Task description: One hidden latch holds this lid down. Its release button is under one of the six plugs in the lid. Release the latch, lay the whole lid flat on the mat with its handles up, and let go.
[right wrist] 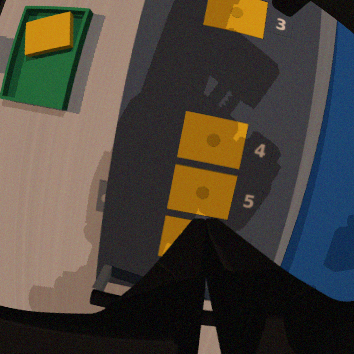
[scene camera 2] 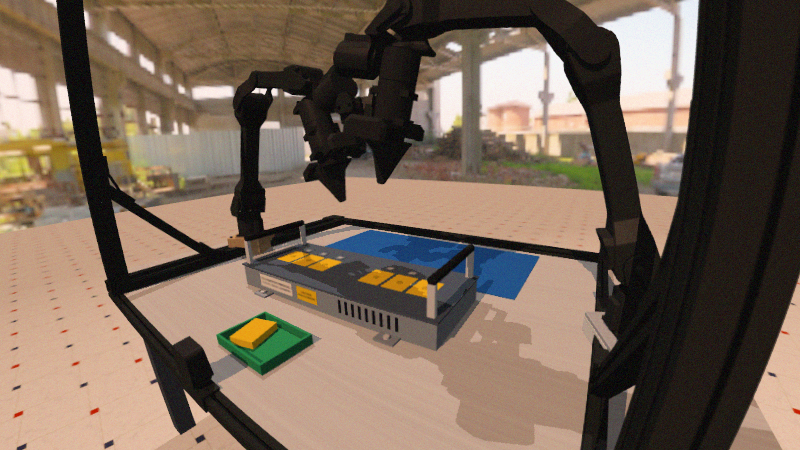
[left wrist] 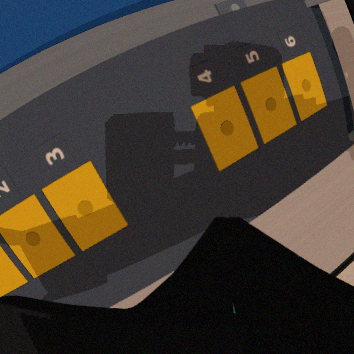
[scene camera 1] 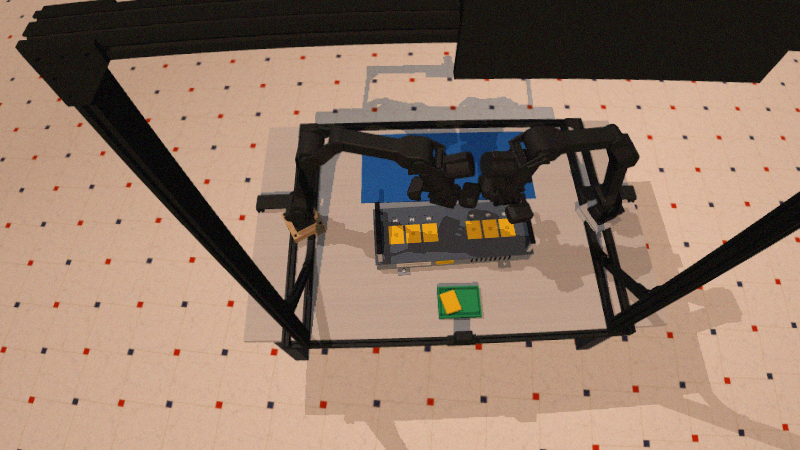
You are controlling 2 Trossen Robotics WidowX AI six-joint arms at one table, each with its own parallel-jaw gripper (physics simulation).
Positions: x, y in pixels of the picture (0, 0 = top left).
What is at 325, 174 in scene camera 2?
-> My left gripper.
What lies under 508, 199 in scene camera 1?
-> My right gripper.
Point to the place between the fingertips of my right gripper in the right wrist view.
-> At 203, 229
